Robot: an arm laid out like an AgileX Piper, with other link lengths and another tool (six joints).
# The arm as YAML. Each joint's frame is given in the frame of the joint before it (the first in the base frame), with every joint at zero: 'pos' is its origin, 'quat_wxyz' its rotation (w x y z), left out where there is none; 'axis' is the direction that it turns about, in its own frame. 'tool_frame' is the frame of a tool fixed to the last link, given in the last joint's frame.
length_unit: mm
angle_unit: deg
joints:
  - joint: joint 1
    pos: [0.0, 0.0, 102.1]
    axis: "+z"
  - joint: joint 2
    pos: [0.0, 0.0, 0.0]
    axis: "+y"
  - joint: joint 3
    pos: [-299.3, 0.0, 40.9]
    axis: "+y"
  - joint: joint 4
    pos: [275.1, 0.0, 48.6]
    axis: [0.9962, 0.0, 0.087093]
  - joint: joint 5
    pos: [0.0, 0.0, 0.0]
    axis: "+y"
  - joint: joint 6
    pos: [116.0, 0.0, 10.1]
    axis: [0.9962, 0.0, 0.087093]
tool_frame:
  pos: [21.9, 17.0, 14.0]
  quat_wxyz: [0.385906, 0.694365, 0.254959, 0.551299]
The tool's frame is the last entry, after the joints.
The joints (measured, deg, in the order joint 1, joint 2, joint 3, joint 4, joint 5, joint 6), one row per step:
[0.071, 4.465, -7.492, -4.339, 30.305, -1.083]
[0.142, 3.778, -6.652, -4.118, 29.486, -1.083]
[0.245, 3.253, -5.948, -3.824, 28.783, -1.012]
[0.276, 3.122, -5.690, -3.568, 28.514, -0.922]
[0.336, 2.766, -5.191, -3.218, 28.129, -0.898]
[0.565, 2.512, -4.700, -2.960, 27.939, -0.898]
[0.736, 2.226, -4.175, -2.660, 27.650, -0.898]
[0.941, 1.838, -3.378, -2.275, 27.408, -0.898]
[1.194, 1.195, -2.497, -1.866, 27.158, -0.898]
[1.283, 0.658, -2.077, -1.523, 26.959, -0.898]
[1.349, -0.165, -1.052, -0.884, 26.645, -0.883]
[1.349, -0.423, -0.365, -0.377, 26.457, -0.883]
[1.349, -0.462, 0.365, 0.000, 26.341, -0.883]
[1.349, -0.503, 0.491, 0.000, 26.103, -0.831]
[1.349, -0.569, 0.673, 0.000, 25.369, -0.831]
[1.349, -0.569, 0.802, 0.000, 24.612, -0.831]
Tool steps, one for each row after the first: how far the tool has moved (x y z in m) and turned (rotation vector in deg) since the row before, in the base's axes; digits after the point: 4 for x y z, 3 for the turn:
[-0.0001, 0.0005, -0.0027, 0.212, -0.663, 0.161]
[0.0000, 0.0006, -0.0023, 0.353, -0.524, 0.165]
[0.0001, 0.0003, -0.0009, 0.336, -0.143, 0.050]
[-0.0001, 0.0005, -0.0019, 0.368, -0.240, 0.120]
[-0.0001, 0.0007, -0.0025, 0.254, 0.049, 0.272]
[-0.0001, 0.0007, -0.0024, 0.297, -0.046, 0.222]
[-0.0001, 0.0008, -0.0043, 0.379, 0.173, 0.261]
[-0.0004, 0.0009, -0.0043, 0.406, -0.004, 0.308]
[-0.0004, 0.0005, -0.0014, 0.347, -0.308, 0.133]
[-0.0004, 0.0007, -0.0048, 0.651, -0.097, 0.138]
[0.0000, 0.0005, -0.0038, 0.498, 0.253, 0.055]
[0.0002, 0.0003, -0.0048, 0.362, 0.584, 0.036]
[0.0002, 0.0000, -0.0002, 0.052, -0.152, -0.019]
[0.0005, 0.0000, 0.0005, 0.015, -0.618, 0.000]
[0.0005, 0.0000, 0.0009, 0.015, -0.628, 0.000]

